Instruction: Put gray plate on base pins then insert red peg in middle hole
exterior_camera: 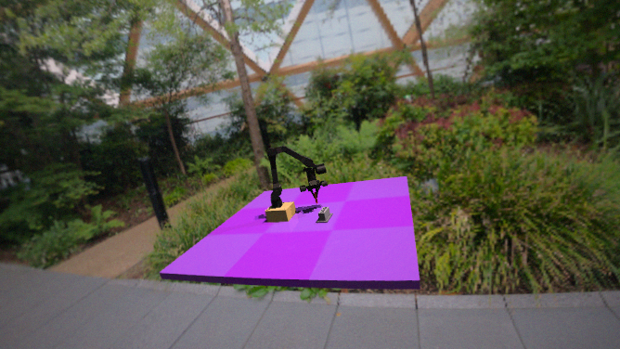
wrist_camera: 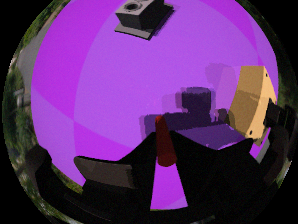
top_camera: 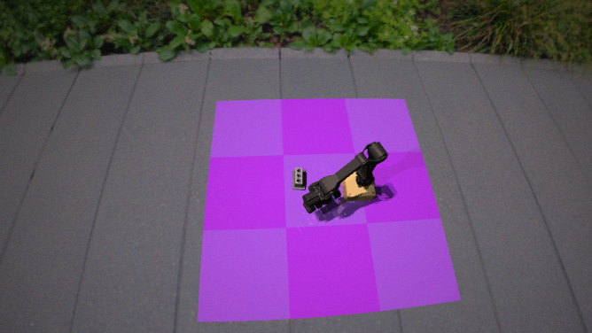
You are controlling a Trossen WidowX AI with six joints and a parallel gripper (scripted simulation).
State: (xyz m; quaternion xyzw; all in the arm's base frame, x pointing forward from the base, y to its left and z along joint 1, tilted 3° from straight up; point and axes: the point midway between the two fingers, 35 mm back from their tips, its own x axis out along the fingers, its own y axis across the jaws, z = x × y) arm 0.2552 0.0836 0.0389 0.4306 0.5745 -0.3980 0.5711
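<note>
My gripper tip is 190 mm to the left of the gray plate, 70 mm short of it and 30 mm above it. Round my gripper tip: red peg: right at my gripper tip.
</note>
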